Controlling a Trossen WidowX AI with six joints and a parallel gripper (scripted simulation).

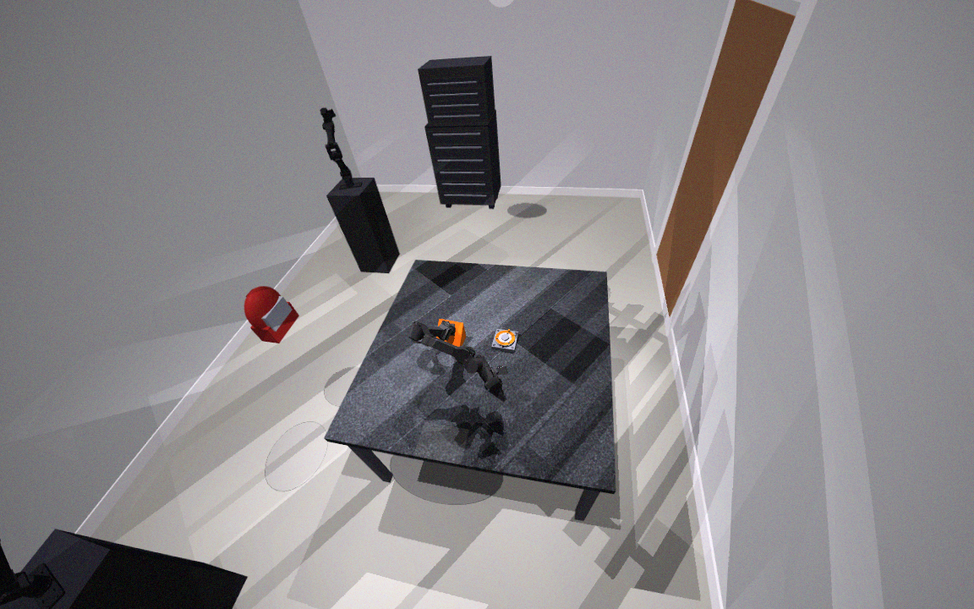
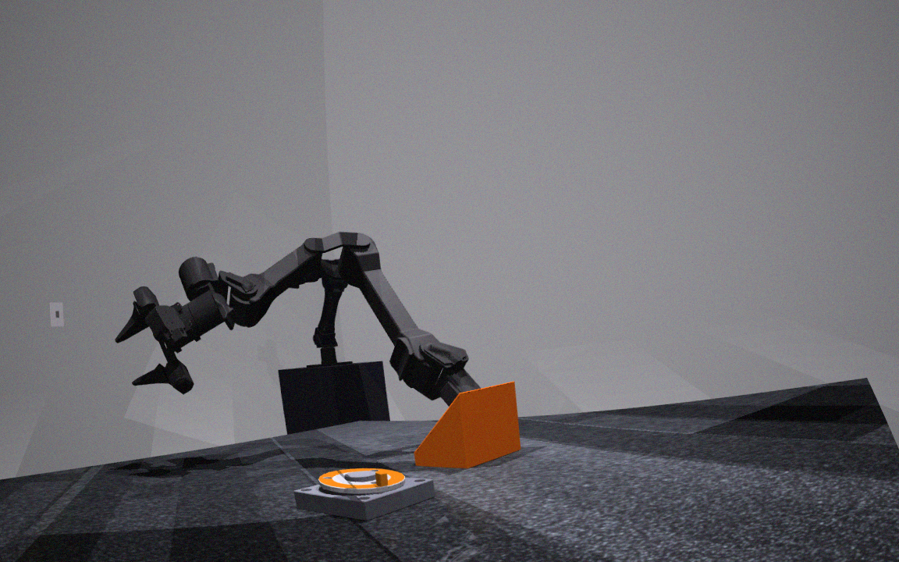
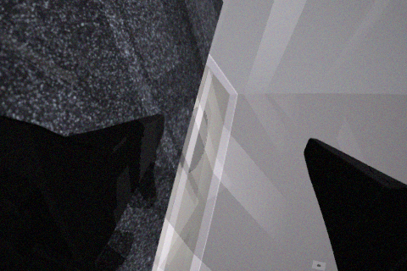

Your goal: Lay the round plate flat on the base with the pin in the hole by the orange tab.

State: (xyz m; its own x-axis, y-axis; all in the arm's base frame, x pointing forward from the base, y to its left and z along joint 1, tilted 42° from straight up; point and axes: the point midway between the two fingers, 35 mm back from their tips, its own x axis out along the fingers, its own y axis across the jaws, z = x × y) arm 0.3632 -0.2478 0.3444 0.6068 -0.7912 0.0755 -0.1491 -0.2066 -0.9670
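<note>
The round plate is 470 mm to the left of my gripper tip, 160 mm below it and 70 mm behind it. The rest, counted from my gripper tip: square grey base: 450 mm to the left, 180 mm below, 70 mm behind.
</note>
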